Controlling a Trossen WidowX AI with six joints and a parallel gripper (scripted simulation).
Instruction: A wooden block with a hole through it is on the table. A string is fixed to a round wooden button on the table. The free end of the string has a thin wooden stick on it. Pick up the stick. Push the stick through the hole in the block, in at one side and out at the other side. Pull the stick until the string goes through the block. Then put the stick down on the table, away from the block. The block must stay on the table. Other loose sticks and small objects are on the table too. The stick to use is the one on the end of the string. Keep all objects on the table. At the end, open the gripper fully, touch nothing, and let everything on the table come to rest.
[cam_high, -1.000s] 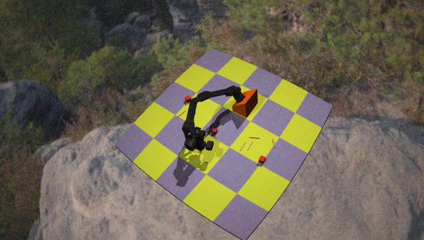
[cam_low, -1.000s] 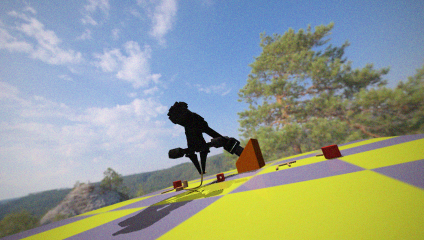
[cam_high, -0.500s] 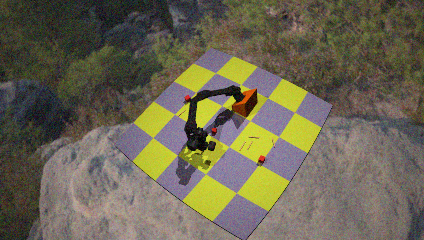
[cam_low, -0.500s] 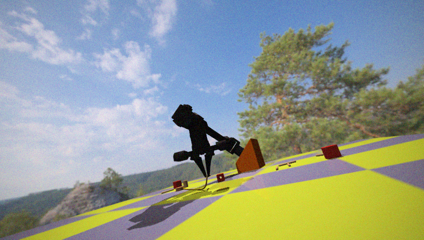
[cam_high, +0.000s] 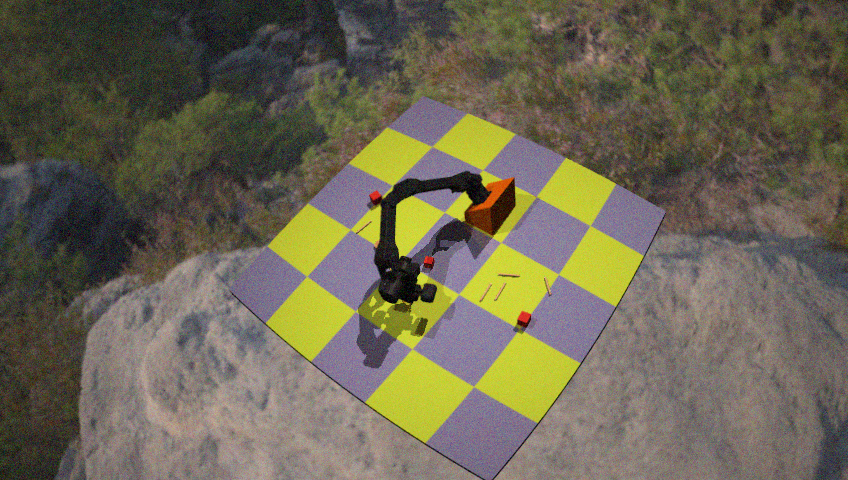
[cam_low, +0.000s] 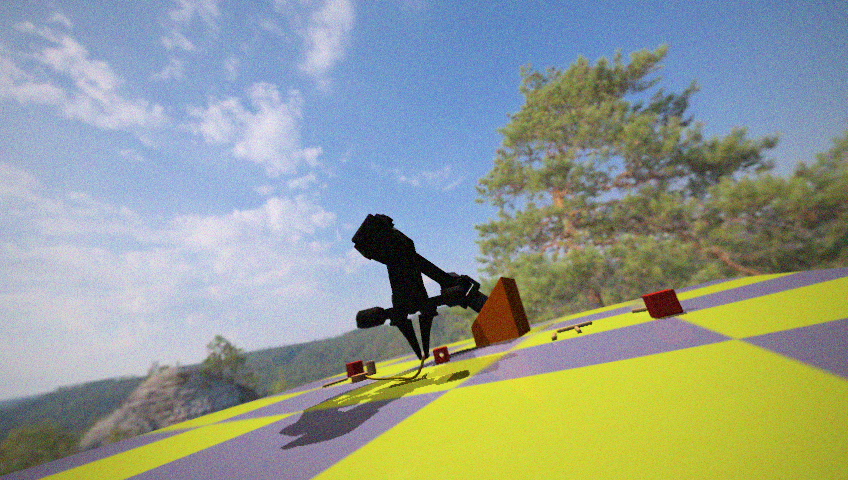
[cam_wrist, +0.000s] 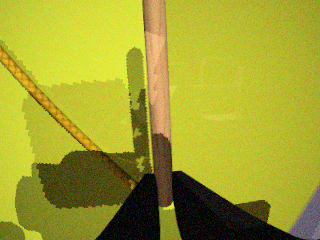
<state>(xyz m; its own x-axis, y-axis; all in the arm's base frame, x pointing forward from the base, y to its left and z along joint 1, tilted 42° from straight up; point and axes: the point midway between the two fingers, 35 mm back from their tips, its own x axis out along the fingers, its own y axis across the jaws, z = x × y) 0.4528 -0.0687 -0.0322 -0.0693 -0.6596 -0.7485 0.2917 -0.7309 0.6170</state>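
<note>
My gripper tip is now 170 mm past the red block, 40 mm to the left of it and 10 mm above it. Also, from my gripper tip: thin wooden stick (10 mm behind); then round button (160 mm behind, 240 mm to the right, 20 mm below); then wooden peg (250 mm behind, 270 mm to the right, 10 mm below).
</note>
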